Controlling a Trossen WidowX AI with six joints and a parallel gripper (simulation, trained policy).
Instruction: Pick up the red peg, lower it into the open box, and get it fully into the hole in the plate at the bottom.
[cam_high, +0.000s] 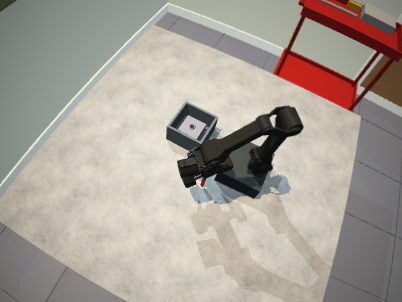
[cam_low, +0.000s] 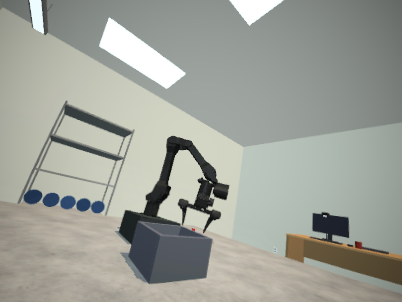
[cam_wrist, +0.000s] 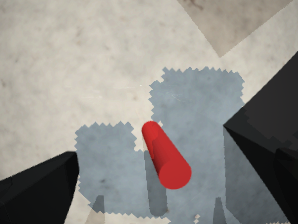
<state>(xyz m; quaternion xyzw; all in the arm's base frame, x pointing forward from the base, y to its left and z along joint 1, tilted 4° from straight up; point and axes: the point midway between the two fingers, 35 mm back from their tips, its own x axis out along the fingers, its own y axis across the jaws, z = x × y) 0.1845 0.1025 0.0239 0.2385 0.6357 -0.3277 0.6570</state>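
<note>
Right now the red peg is 1 cm to the left of my gripper tip and 4 cm below it. Also, from my gripper tip: grey box: 12 cm ahead, 21 cm to the right, 5 cm below; then plate: 12 cm ahead, 21 cm to the right, 3 cm below.
</note>
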